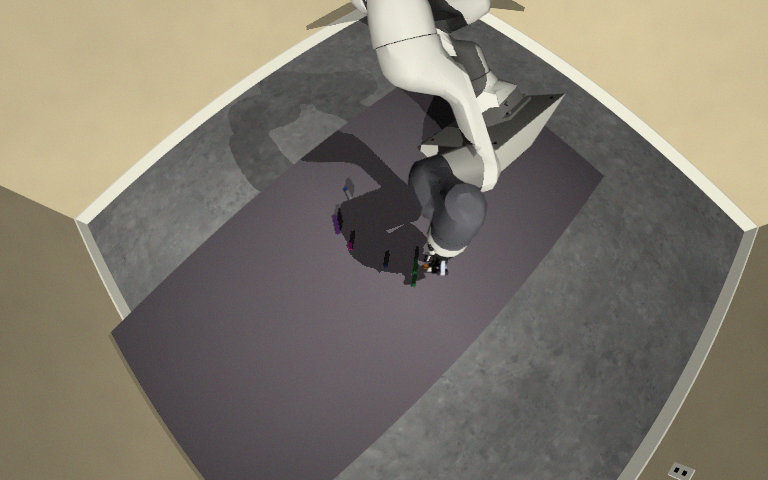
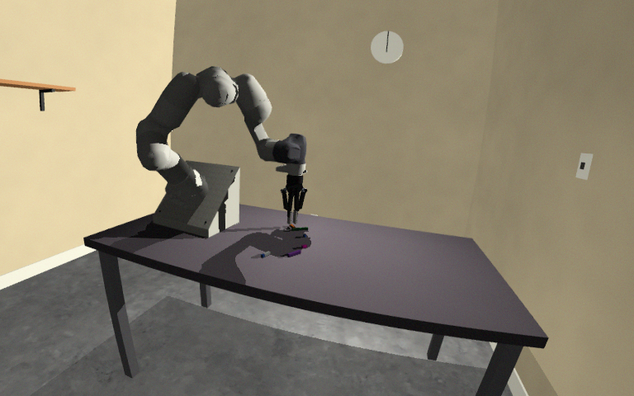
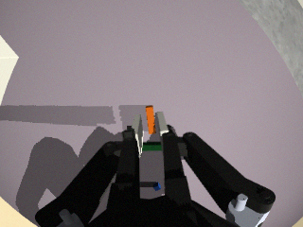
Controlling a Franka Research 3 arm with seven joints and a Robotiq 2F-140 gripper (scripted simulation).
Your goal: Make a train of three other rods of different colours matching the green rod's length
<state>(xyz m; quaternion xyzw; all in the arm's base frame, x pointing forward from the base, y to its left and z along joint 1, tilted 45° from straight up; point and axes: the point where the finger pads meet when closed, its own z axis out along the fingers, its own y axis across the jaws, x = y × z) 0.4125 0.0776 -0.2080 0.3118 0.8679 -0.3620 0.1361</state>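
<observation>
Right now the orange rod is 5 cm below my hand. From my hand the other things lie so: purple rod: 13 cm ahead, 28 cm to the right, 5 cm below; green rod: 5 cm ahead, 2 cm to the right, 5 cm below; magenta rod: 14 cm ahead, 20 cm to the right, 5 cm below.
</observation>
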